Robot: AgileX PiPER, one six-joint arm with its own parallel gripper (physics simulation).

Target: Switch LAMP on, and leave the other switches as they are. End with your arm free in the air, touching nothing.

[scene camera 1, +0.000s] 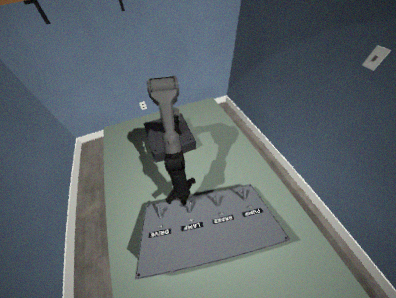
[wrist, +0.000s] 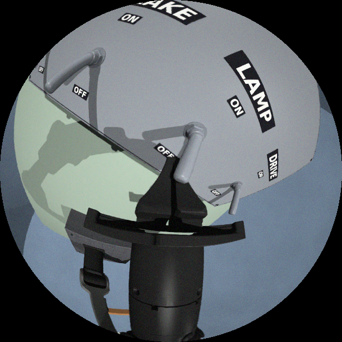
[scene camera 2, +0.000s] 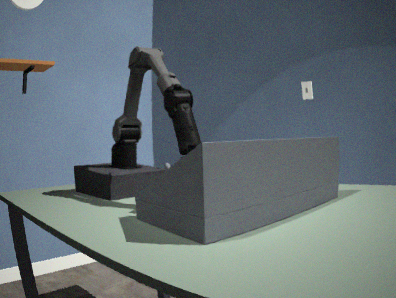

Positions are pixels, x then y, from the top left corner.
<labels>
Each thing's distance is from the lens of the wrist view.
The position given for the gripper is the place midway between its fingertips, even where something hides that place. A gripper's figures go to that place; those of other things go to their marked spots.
gripper (wrist: 171,162): 13 cm
lamp lever (wrist: 182,172): 7 cm
</labels>
